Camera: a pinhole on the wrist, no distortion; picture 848 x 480 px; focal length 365.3 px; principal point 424.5 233.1 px. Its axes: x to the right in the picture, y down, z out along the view. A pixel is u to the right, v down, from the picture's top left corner.
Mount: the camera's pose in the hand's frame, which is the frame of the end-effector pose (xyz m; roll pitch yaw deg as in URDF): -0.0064 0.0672 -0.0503 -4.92 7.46 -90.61
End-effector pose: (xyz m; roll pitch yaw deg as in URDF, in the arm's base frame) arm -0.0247 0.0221 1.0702 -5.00 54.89 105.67
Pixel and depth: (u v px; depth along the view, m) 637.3 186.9 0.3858
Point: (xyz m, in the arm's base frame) 0.0797 0.3106 1.2760
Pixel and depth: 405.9 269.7 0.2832
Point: -0.1434 0.2067 1.1616
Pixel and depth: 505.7 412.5 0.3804
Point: -0.0861 0.3885 1.0720
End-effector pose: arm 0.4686 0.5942 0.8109 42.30 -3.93 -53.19
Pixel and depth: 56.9 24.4 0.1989
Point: 0.4402 0.7238 1.0991
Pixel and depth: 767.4 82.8 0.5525
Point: -0.1938 0.3359 0.7794
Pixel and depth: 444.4 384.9 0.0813
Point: 0.5033 0.5824 0.8679
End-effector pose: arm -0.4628 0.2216 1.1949 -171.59 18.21 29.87
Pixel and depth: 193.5 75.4 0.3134
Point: -0.5558 -0.0359 0.9205
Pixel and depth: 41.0 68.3 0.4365
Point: -0.5407 -0.2761 0.7511
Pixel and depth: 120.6 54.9 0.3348
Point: -0.5533 -0.1165 0.8858
